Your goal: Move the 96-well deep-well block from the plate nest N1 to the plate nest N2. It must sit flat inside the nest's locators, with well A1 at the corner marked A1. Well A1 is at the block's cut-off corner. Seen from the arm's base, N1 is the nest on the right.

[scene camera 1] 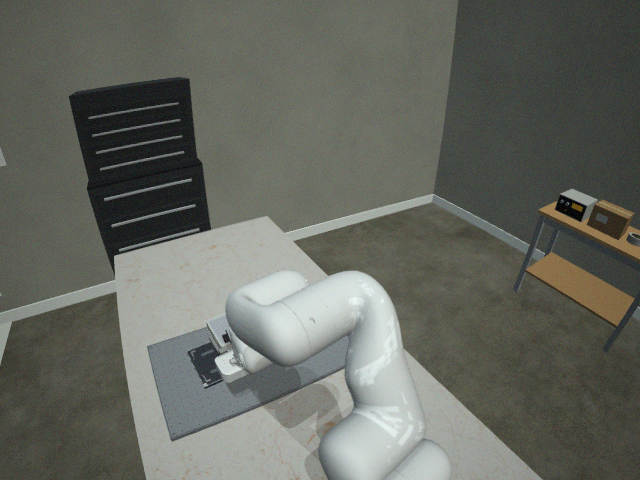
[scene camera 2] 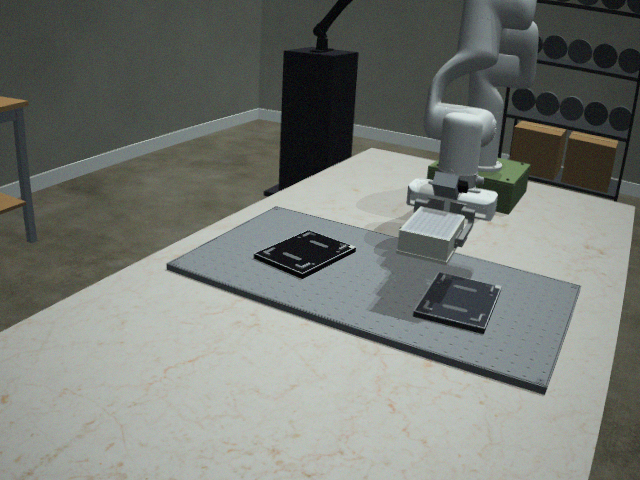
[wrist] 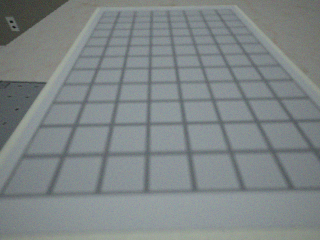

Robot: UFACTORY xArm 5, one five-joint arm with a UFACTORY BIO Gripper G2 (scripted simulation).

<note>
In view: a white 96-well deep-well block [scene camera 2: 429, 235], a plate nest N2 [scene camera 1: 204, 364] and a black plate nest N1 [scene camera 2: 301, 247].
The white 96-well deep-well block also shows in the wrist view [wrist: 149, 119].
</note>
